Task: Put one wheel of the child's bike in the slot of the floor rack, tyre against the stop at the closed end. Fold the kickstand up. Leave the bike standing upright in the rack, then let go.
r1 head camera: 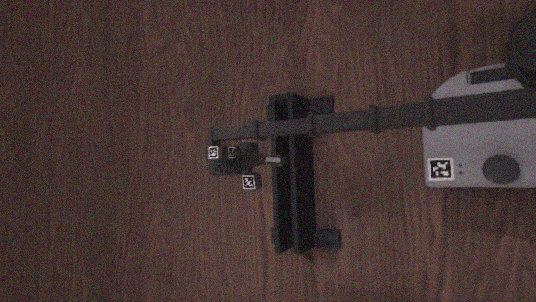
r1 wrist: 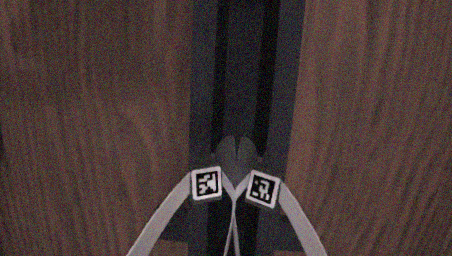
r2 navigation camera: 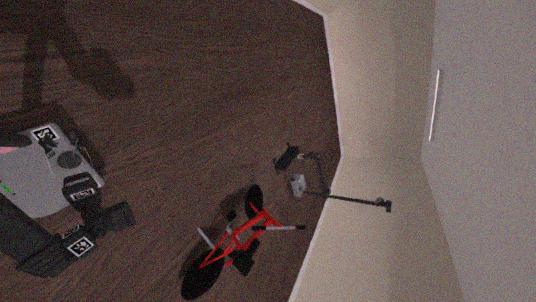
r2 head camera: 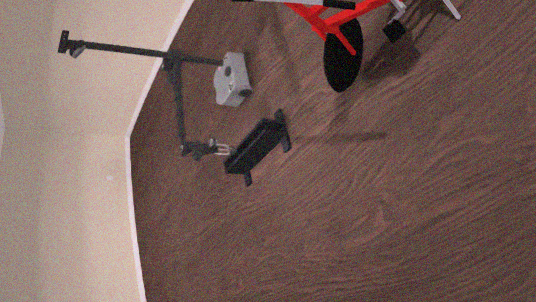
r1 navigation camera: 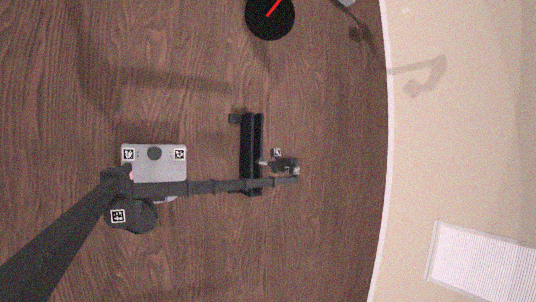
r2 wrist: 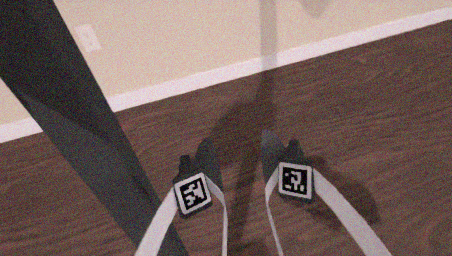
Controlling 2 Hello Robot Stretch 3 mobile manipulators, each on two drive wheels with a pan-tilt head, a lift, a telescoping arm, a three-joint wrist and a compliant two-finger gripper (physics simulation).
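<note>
The black floor rack (r1 head camera: 306, 200) (r1 navigation camera: 245, 145) (r1 wrist: 245, 75) (r2 head camera: 257, 147) (r2 navigation camera: 286, 157) lies on the wood floor. My r1 gripper (r1 head camera: 280, 160) (r1 navigation camera: 259, 162) (r1 wrist: 236, 150) (r2 head camera: 231, 150) is shut with its fingertips together, low over the rack's slot. Whether it touches the rack cannot be told. The red child's bike (r2 head camera: 327, 25) (r2 navigation camera: 260, 220) stands upright, apart from the rack. One black wheel (r1 navigation camera: 267, 30) (r2 head camera: 341, 65) shows toward the rack. A pale bar (r2 head camera: 451, 9) (r2 navigation camera: 206, 238) sticks out beside the bike, perhaps the kickstand. My r2 gripper (r2 wrist: 242, 150) is open and empty, away from the bike.
The r1 base (r1 head camera: 465, 175) (r1 navigation camera: 170, 170) (r2 head camera: 239, 72) (r2 navigation camera: 298, 185) stands beside the rack, its arm reaching across it. The r2 base (r2 navigation camera: 30, 175) is at the left of the r2 navigation view. A wall with a white baseboard (r1 navigation camera: 388, 150) (r2 head camera: 131, 200) (r2 wrist: 185, 82) borders the floor.
</note>
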